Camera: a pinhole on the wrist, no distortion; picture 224 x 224 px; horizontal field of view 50.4 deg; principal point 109.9 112.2 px. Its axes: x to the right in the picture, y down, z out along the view. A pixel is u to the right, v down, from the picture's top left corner.
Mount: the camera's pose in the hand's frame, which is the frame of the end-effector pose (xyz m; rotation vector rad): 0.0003 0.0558 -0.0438 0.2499 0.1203 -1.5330
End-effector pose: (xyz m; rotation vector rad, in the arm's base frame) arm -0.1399 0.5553 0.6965 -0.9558 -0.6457 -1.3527
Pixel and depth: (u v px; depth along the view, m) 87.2 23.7 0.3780
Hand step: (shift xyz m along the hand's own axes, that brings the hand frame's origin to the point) -0.1708 -0.0008 0.3188
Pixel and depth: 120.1 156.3 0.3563
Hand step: 0.0386 -0.0417 0.3034
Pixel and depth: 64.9 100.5 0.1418
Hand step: -0.0188 0.0483 0.0992
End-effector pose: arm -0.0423 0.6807 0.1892 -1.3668 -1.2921 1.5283
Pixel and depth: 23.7 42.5 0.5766
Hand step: -0.2212 0.1198 0.5490
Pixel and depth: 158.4 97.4 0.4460
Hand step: -0.0589 -0.1380 0.3647
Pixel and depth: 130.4 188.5 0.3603
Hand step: 0.0882 -0.0570 0.3079
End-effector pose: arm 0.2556 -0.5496 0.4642 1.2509 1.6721 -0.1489
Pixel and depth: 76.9 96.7 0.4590
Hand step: -0.0680 0.0090 0.4131
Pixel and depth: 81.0 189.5 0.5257
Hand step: 0.1266 -0.0027 0.4949
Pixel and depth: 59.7 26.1 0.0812
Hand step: -0.0360 0.0528 0.0363
